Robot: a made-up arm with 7 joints.
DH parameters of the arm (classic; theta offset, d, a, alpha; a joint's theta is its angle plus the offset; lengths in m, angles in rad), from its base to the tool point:
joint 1: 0 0.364 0 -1.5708
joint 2: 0 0 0 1.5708
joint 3: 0 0.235 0.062 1.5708
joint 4: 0 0 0.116 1.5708
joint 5: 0 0.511 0 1.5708
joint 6: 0 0 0.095 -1.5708
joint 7: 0 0.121 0 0
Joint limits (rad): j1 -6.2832..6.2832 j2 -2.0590..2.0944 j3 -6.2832..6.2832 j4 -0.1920..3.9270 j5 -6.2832..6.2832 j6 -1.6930..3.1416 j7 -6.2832..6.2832
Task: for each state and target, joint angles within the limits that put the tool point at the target. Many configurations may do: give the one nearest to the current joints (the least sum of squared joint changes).
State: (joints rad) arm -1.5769 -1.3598 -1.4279 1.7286 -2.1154 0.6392 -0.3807
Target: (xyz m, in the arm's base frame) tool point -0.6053 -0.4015 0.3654
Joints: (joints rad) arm -0.8580 -1.3967 -1.5986 1.1876 -2.1197 0.6241 -0.3807
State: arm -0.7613 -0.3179 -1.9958 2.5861 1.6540 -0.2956 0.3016
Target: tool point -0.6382 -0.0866 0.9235
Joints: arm -0.5012 -0.4081 -1.8950 2.3097 1.6965 -0.2229 0.3016
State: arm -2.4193 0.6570 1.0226 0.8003 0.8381 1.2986 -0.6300
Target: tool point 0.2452 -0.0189 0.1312
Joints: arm -2.4924 0.6644 1.0261 0.1608 0.6005 2.0657 -0.6300
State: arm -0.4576 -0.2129 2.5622 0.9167 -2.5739 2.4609 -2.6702
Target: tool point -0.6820 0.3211 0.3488
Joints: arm -0.1461 -0.5859 2.8878 1.3894 -2.7413 2.0070 -2.6702
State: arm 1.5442 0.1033 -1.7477 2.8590 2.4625 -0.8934 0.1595
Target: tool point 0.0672 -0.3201 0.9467
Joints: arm 1.4251 -0.3143 -1.8386 2.9141 2.4656 -1.5330 0.1595
